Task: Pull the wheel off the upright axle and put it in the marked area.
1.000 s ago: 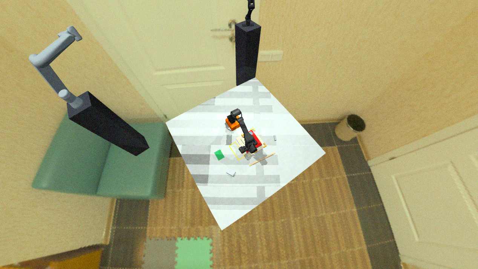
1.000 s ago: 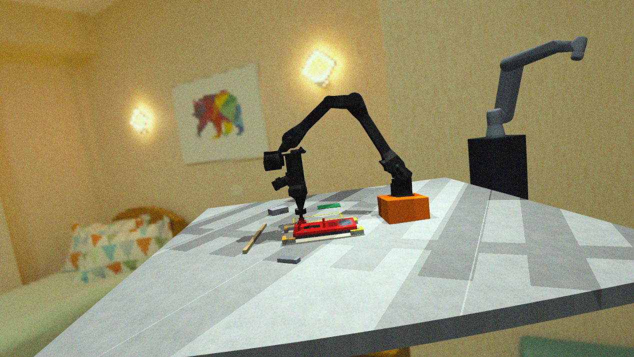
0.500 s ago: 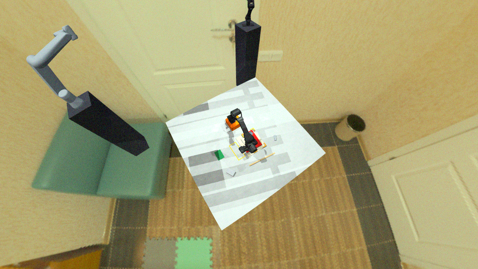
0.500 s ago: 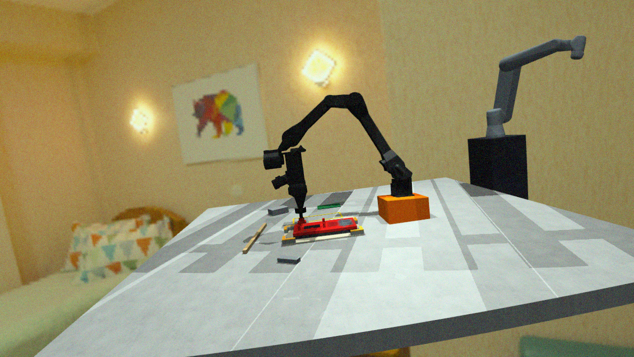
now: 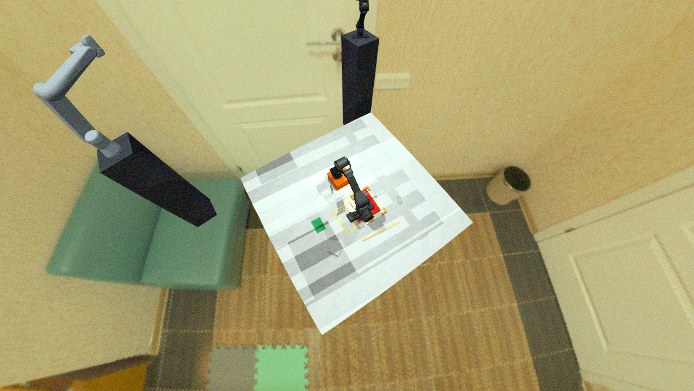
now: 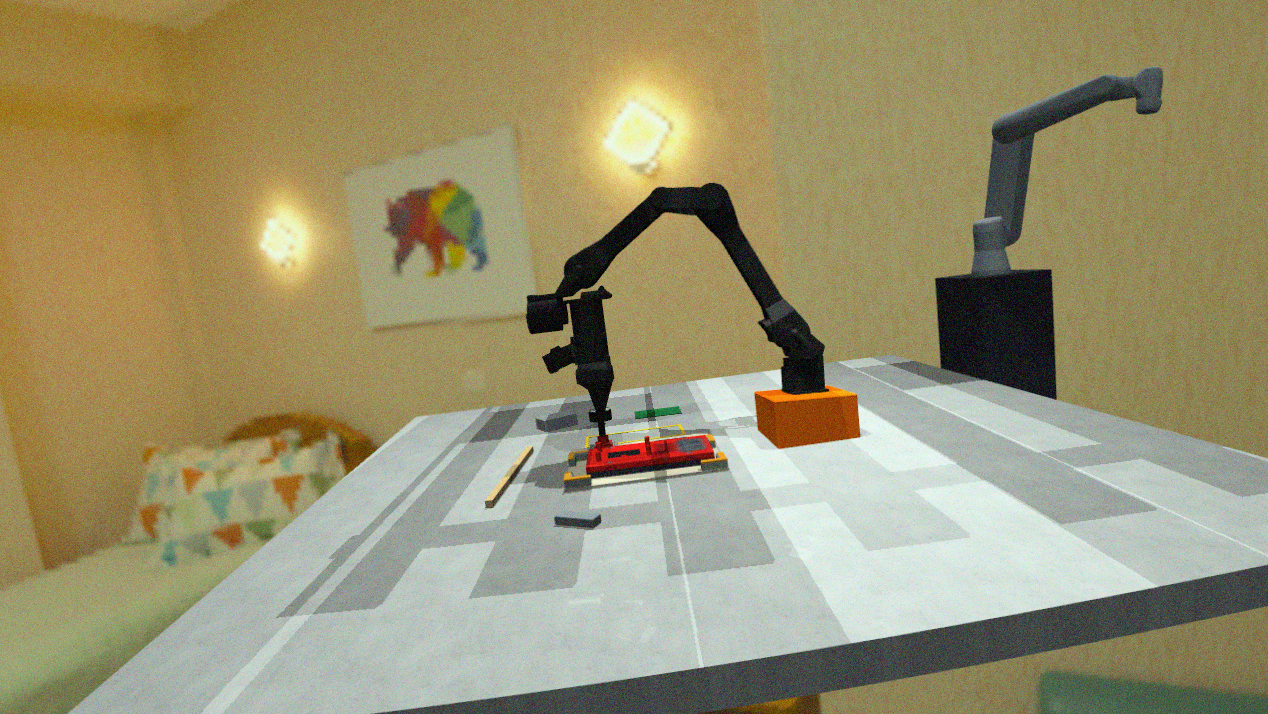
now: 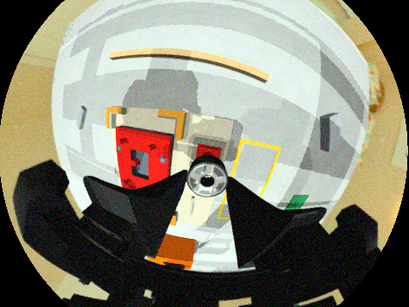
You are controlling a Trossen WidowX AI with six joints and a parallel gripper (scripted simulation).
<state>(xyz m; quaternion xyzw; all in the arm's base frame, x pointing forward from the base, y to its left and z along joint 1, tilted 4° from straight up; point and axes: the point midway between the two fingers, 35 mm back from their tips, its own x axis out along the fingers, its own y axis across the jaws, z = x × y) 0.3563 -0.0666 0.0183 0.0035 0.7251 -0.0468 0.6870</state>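
The black upright axle lies 3 cm below my gripper tip. Also, from my gripper tip: wooden stick: 16 cm ahead, 6 cm to the left, 6 cm below; grey wheel: right at my gripper tip; green flat block: 14 cm behind, 26 cm to the right, 7 cm below.
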